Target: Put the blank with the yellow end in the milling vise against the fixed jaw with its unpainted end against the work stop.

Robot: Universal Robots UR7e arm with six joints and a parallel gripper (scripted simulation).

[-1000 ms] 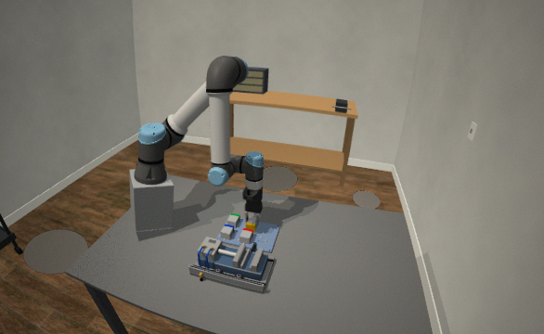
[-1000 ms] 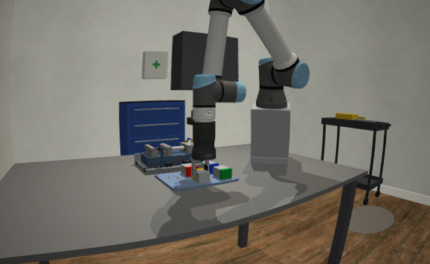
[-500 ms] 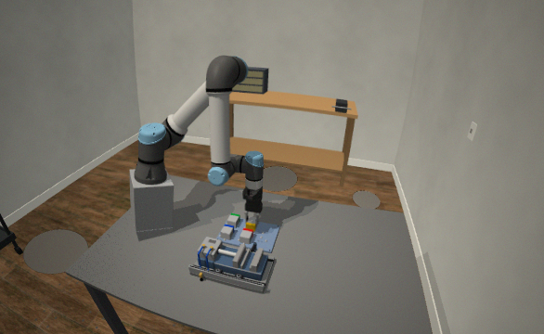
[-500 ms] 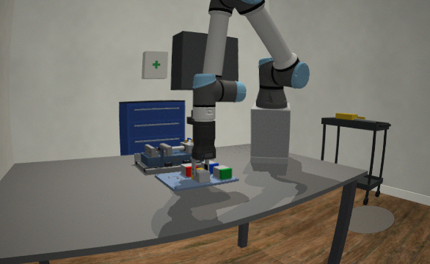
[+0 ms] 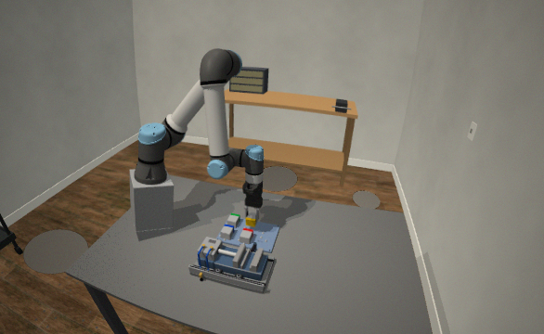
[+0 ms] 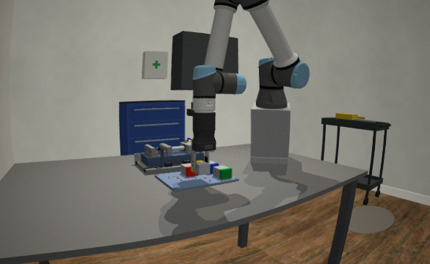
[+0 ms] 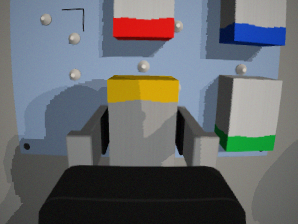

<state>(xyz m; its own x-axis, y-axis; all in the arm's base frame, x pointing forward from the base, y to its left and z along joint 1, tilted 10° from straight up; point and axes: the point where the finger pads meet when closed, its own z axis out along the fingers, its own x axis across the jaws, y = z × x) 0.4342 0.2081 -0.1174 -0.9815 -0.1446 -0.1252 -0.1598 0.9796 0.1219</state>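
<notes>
My hand is 210 mm to the left of the work stop, 100 mm short of it and 10 mm below it. The rest, counted from my hand: light blue plate (70 mm below, 40 mm to the right); then red-ended blank (90 mm to the right, 50 mm below, 10 mm ahead); then yellow-ended blank (20 mm below).
</notes>
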